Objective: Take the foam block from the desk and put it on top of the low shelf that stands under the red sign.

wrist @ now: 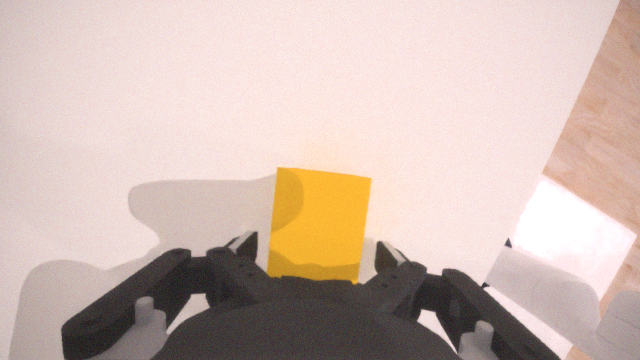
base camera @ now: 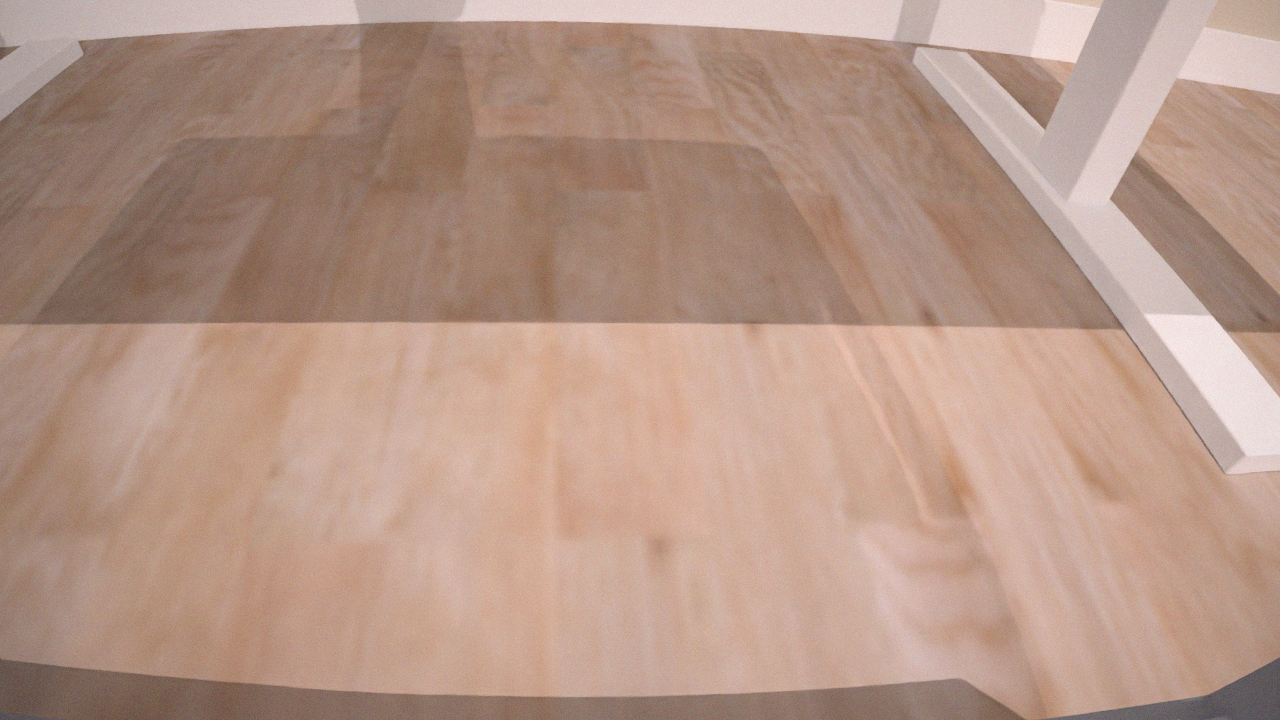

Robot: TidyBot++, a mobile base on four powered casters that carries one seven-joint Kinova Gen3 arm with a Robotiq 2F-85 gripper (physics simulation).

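Frame: origin at the arm's base, x ahead, y left, z up, level; millimetres.
Seen in the pictures: gripper, fingertip midpoint: [wrist: 316, 249].
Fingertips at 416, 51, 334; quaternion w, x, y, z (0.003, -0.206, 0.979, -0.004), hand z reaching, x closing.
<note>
Pixels of each thing's top centre, then the offset from my fingertips to it, as dx, dy, dz. "spot": a spot on its surface instead. Level surfaces: height alone.
- yellow foam block, top centre: [wrist: 313, 264] +6, -9, +49
- white desk top, surface height: dz -11
- wooden floor, surface height: dz -731
- upright leg, surface spot: [base camera: 1123, 98] spot: +217, -515, -591
- foot, surface spot: [base camera: 35, 71] spot: +475, +673, -709
The yellow foam block [wrist: 320, 225] lies on the white desk top [wrist: 350, 90] in the wrist view, below the middle of the picture. My gripper [wrist: 316, 249] is open, with one finger to the left and one to the right of the block's near part. A gap shows between each fingertip and the block. The block's near end is hidden behind the gripper's body. The low shelf and the red sign do not show in either view.
The desk's edge runs down the right of the wrist view, with wooden floor [wrist: 600, 115] beyond it. In the base camera view a white desk foot [base camera: 1109, 246] with an upright leg [base camera: 1123, 98] stands at the right, and another foot [base camera: 35, 71] shows at the far left.
</note>
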